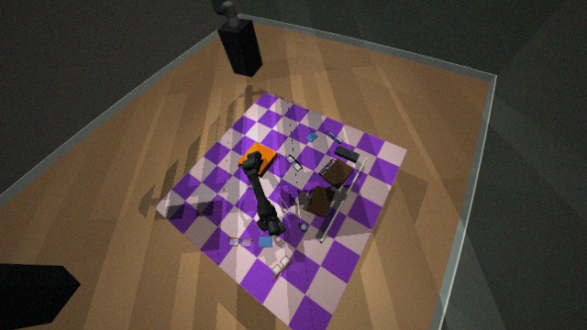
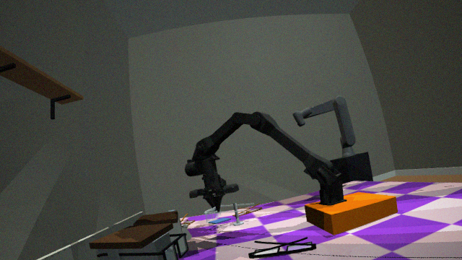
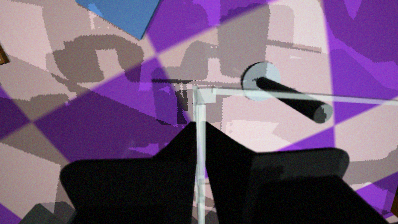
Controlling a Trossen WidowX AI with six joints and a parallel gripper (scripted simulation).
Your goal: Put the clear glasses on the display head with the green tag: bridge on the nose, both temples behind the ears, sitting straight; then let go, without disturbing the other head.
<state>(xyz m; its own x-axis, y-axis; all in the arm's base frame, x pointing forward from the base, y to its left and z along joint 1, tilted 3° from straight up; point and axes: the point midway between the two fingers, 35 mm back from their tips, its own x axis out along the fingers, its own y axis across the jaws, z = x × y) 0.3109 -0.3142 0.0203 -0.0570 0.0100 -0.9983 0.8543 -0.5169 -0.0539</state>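
The round foot is 70 mm behind my gripper tip, 30 mm below it and 20 mm to the left of it. The rest, counted from my gripper tip: black case 630 mm to the left, 240 mm ahead, 40 mm below.
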